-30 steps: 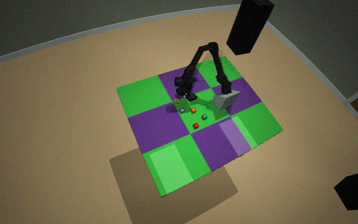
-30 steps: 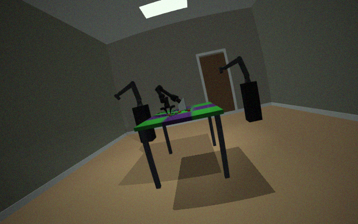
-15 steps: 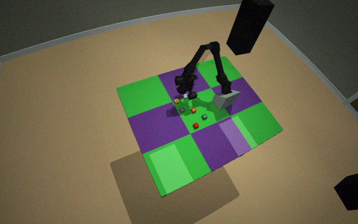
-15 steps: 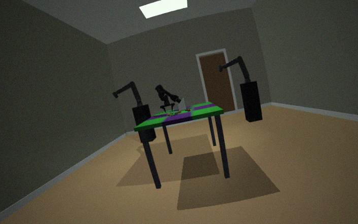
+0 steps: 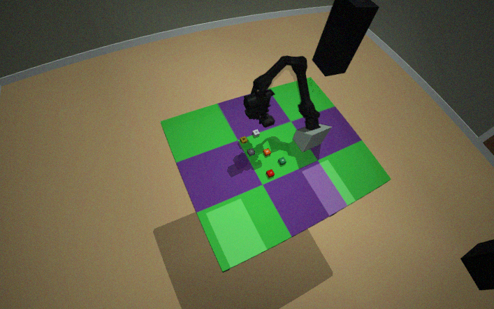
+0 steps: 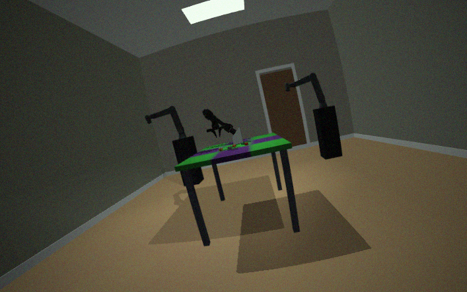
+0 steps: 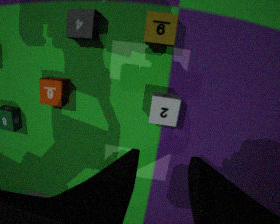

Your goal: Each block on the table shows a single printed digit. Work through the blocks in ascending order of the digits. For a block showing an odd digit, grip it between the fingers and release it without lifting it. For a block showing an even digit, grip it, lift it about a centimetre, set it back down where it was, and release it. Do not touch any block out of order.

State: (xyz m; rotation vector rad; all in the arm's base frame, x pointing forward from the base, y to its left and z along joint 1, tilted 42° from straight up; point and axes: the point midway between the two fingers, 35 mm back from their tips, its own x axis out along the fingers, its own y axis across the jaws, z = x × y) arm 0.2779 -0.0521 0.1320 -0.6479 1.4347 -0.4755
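My gripper tip is now 11 cm to the right of the grey block, 11 cm above it and 7 cm short of it. From my gripper tip the other things lie so: white block 11 cm below; then red block 26 cm to the left, 11 cm below, 3 cm ahead; then yellow block 11 cm below, 8 cm ahead, 2 cm to the left.
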